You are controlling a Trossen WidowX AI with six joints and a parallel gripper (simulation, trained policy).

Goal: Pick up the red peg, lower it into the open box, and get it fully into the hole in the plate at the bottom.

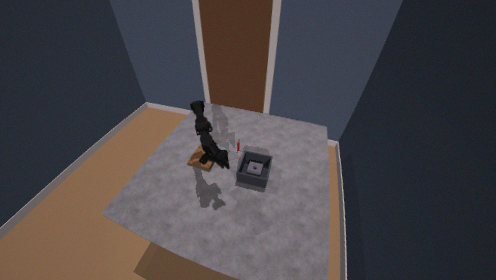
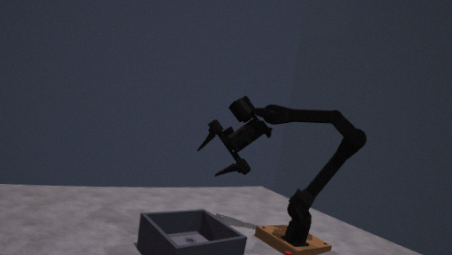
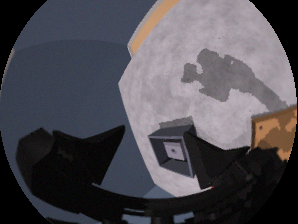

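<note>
Right now my gripper tip is 320 mm to the right of the red peg, 180 mm above it and 80 mm past it. From my gripper tip the other things lie so: plate: 180 mm to the left, 170 mm below, 100 mm ahead; then dark grey box: 190 mm below, 180 mm to the left, 100 mm ahead.
</note>
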